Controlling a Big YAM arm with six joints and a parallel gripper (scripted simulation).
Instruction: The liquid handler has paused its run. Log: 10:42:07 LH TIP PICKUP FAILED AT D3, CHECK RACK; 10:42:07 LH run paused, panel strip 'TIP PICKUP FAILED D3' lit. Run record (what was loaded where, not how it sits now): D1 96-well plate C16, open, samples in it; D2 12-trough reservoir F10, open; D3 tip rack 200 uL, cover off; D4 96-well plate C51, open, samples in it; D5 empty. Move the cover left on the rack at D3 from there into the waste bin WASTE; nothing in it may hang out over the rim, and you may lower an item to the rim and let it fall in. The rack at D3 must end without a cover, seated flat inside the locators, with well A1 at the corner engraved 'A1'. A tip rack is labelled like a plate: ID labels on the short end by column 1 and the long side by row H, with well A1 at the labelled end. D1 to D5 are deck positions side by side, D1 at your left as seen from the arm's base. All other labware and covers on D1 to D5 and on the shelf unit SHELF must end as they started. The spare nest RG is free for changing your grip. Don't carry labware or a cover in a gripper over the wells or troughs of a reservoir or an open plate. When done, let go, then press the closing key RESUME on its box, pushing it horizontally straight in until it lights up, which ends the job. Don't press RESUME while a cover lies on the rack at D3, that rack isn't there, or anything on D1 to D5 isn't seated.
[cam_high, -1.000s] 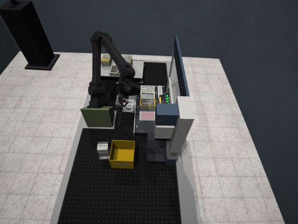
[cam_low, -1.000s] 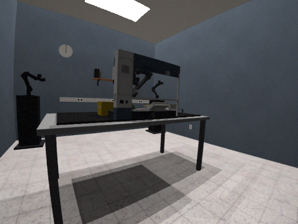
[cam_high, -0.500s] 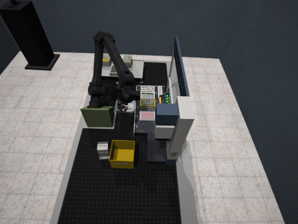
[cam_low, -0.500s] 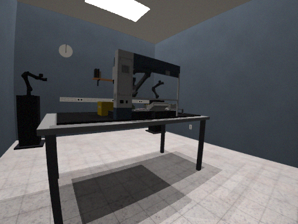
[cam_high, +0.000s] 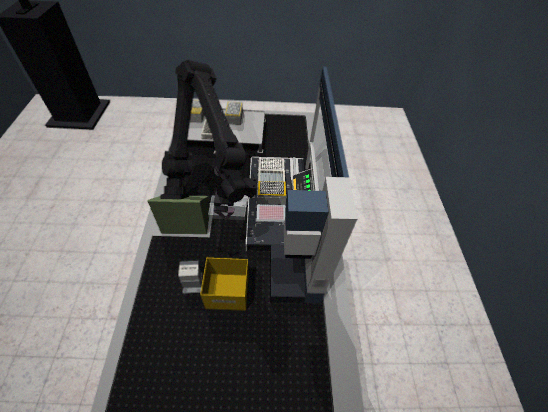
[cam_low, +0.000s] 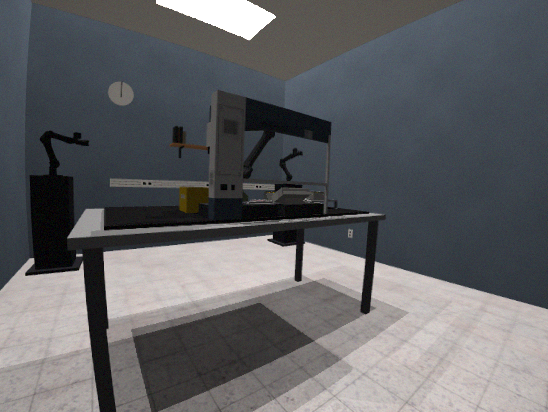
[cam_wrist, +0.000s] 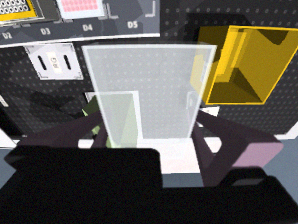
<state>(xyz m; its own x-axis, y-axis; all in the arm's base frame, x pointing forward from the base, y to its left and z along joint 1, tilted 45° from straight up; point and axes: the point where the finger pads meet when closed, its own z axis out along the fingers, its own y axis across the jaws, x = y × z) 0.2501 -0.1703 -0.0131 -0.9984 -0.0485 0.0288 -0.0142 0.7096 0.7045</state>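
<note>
Now: hand 1 cm short of the yellow waste bin, 21 cm to the left of it and 23 cm above it. The rest, counted from my hand: clear cover: 1 cm above; pink plate: 16 cm ahead, 14 cm to the left, 20 cm below; resume key box: 13 cm behind, 15 cm to the right, 20 cm below.
</note>
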